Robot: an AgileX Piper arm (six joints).
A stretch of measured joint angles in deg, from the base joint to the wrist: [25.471, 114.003, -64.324, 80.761, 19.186, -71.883]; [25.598, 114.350, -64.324, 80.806, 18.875, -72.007]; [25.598, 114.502, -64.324, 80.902, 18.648, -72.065]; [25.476, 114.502, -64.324, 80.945, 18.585, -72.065]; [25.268, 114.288, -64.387, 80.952, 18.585, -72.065]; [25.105, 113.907, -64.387, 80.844, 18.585, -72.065]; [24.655, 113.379, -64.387, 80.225, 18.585, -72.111]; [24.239, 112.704, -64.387, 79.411, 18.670, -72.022]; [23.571, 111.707, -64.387, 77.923, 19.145, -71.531]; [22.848, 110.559, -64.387, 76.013, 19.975, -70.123]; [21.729, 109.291, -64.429, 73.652, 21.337, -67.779]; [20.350, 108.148, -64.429, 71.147, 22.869, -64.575]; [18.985, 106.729, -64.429, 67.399, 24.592, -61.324]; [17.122, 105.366, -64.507, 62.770, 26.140, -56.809]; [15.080, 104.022, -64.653, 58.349, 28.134, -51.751]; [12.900, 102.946, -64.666, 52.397, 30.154, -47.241]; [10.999, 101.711, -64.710, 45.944, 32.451, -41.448]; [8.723, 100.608, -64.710, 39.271, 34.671, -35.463]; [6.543, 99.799, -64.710, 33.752, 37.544, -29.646]
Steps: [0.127, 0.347, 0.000, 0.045, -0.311, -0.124]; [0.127, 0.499, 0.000, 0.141, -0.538, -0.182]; [0.005, 0.499, 0.000, 0.184, -0.601, -0.182]; [-0.203, 0.285, -0.063, 0.191, -0.601, -0.182]; [-0.366, -0.096, -0.063, 0.083, -0.601, -0.182]; [-0.816, -0.624, -0.063, -0.536, -0.601, -0.228]; [-1.232, -1.299, -0.063, -1.350, -0.516, -0.139]; [-1.900, -2.296, -0.063, -2.838, -0.041, 0.352]; [-2.623, -3.444, -0.063, -4.748, 0.789, 1.760]; [-3.742, -4.712, -0.105, -7.109, 2.151, 4.104]; [-5.121, -5.855, -0.105, -9.614, 3.683, 7.308]; [-6.486, -7.274, -0.105, -13.362, 5.406, 10.559]; [-8.349, -8.637, -0.183, -17.991, 6.954, 15.074]; [-10.391, -9.981, -0.329, -22.412, 8.948, 20.132]; [-12.571, -11.057, -0.342, -28.364, 10.968, 24.642]; [-14.472, -12.292, -0.386, -34.817, 13.265, 30.435]; [-16.748, -13.395, -0.386, -41.490, 15.485, 36.420]; [-18.928, -14.204, -0.386, -47.009, 18.358, 42.237]
